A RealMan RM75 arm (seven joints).
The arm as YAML. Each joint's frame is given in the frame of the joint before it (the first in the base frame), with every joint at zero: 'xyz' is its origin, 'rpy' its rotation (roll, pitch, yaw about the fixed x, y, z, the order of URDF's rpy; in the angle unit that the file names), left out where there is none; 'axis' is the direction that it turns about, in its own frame. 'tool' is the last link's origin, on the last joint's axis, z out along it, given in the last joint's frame.
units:
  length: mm
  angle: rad
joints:
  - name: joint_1
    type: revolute
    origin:
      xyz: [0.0, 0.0, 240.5]
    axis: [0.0, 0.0, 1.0]
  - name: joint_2
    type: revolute
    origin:
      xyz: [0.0, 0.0, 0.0]
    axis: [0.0, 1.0, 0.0]
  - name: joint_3
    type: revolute
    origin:
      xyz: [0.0, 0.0, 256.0]
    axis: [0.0, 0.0, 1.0]
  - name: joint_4
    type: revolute
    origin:
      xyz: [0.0, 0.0, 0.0]
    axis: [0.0, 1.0, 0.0]
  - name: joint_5
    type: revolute
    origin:
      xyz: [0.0, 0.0, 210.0]
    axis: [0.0, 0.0, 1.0]
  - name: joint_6
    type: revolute
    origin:
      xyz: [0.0, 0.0, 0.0]
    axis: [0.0, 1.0, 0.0]
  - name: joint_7
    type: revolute
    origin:
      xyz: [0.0, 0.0, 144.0]
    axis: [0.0, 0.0, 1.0]
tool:
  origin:
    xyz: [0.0, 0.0, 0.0]
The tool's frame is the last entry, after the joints.
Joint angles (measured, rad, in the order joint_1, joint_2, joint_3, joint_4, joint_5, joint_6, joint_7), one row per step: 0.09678 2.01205 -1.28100 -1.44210 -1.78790 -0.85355 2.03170; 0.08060 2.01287 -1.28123 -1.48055 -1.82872 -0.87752 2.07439; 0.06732 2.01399 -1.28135 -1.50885 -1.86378 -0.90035 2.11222; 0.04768 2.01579 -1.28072 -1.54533 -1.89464 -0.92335 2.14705; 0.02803 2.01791 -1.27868 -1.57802 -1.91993 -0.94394 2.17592; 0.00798 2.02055 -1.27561 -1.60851 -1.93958 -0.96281 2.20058; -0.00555 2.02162 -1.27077 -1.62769 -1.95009 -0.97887 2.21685; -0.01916 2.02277 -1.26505 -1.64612 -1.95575 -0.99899 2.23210; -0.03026 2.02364 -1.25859 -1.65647 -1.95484 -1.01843 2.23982; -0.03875 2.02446 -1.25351 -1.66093 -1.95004 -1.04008 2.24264; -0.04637 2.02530 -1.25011 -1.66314 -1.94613 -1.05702 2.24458; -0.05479 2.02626 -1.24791 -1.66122 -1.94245 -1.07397 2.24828; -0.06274 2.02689 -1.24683 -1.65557 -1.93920 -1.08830 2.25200; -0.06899 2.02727 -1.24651 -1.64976 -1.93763 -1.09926 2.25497; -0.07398 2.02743 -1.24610 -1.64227 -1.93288 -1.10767 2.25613; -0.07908 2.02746 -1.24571 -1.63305 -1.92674 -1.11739 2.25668; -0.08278 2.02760 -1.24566 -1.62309 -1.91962 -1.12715 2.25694
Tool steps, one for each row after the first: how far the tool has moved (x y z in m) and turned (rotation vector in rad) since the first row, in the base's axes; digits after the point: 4 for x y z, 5 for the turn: -0.0014 -0.0052 0.0015 -0.01547 -0.01182 -0.01070; -0.0015 -0.0098 0.0018 -0.03220 -0.01987 -0.02551; -0.0019 -0.0158 0.0035 -0.04356 -0.02815 -0.03893; -0.0017 -0.0217 0.0054 -0.05155 -0.03499 -0.05302; -0.0013 -0.0276 0.0074 -0.05689 -0.03905 -0.06699; -0.0005 -0.0318 0.0092 -0.06159 -0.03978 -0.07800; 0.0000 -0.0365 0.0107 -0.06953 -0.03655 -0.08800; 0.0011 -0.0406 0.0115 -0.07905 -0.03107 -0.09614; 0.0022 -0.0445 0.0110 -0.09417 -0.02410 -0.10146; 0.0035 -0.0479 0.0102 -0.10704 -0.01802 -0.10711; 0.0059 -0.0516 0.0086 -0.12277 -0.00910 -0.11756; 0.0090 -0.0552 0.0065 -0.13842 0.00048 -0.13051; 0.0117 -0.0581 0.0047 -0.15147 0.00764 -0.14200; 0.0142 -0.0604 0.0030 -0.16227 0.01666 -0.15146; 0.0169 -0.0631 0.0010 -0.17490 0.02721 -0.16134; 0.0192 -0.0654 -0.0012 -0.18799 0.03883 -0.16962
